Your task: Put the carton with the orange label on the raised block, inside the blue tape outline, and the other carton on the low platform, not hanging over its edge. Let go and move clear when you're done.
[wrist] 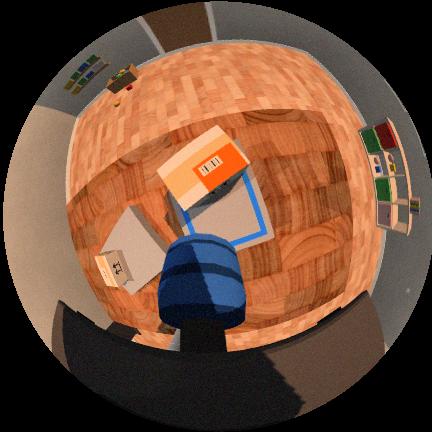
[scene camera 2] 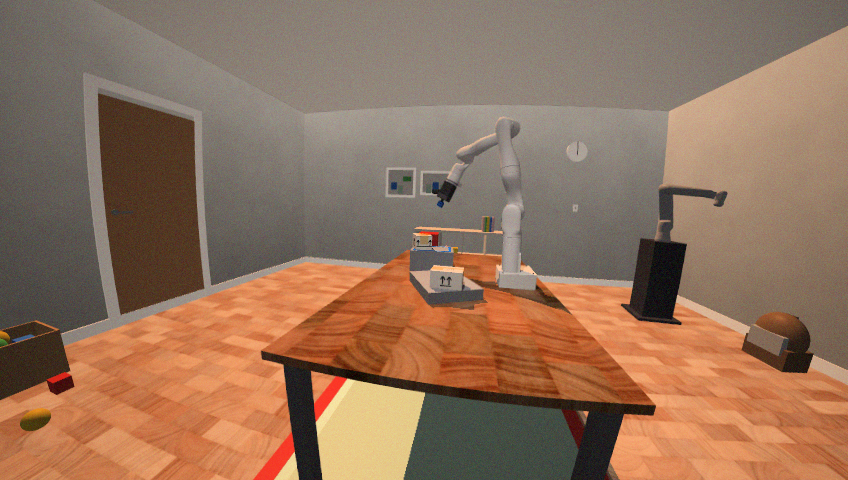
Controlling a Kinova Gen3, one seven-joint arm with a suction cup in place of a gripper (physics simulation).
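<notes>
The carton with the orange label [scene camera 2: 422,240] [wrist: 203,169] stands upright on the raised block [scene camera 2: 429,260] [wrist: 227,215]. In the wrist view it sits toward the far end, turned slightly, and hides the far part of the blue tape outline [wrist: 256,205]; whether its base is fully inside cannot be told. The other carton [scene camera 2: 446,278] [wrist: 115,269] stands on the low platform [scene camera 2: 423,284] [wrist: 134,235] near one edge; in the scene view platform top shows in front of its base. My blue suction cup [scene camera 2: 440,203] [wrist: 202,280] is open, with no carton on it, above and apart from the labelled carton.
The wooden table [scene camera 2: 458,347] [wrist: 307,200] carries the block, the platform and the white robot base [scene camera 2: 516,279]. A shelf unit stands beyond the table's far end. A second arm on a black pedestal [scene camera 2: 656,279] stands away at the right.
</notes>
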